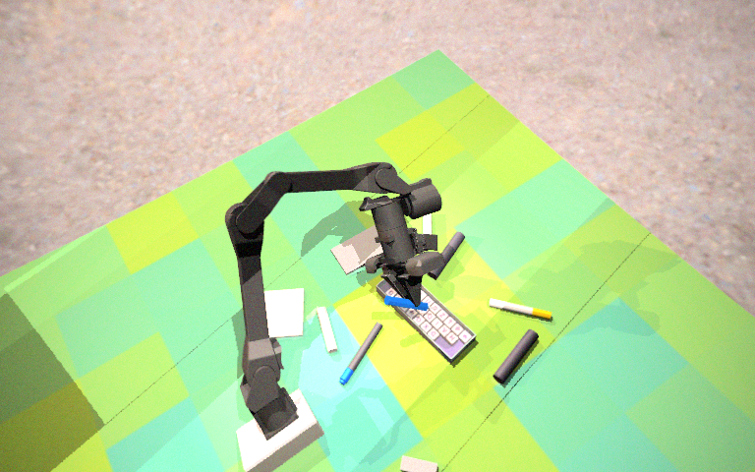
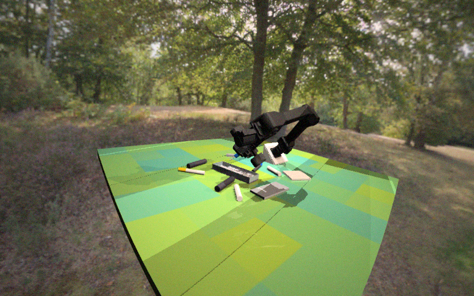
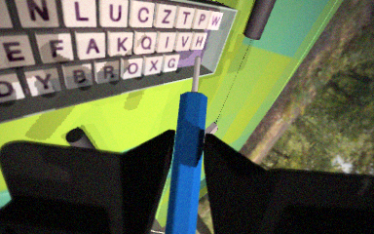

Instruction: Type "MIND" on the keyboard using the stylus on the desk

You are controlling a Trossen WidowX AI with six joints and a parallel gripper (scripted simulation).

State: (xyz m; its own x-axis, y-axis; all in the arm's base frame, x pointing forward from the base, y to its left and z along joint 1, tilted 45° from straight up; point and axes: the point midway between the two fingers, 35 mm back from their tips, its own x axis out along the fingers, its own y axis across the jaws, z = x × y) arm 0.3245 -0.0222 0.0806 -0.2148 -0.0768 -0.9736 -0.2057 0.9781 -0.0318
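My gripper tip is 1 cm to the left of the blue stylus, 1 cm short of it and 1 cm above it. From my gripper tip the other things lie so: grey slab (21 cm to the left, 9 cm below, 3 cm ahead); then M key (9 cm to the left, 8 cm below, 2 cm ahead); then N key (8 cm below, 6 cm to the left, 4 cm ahead).
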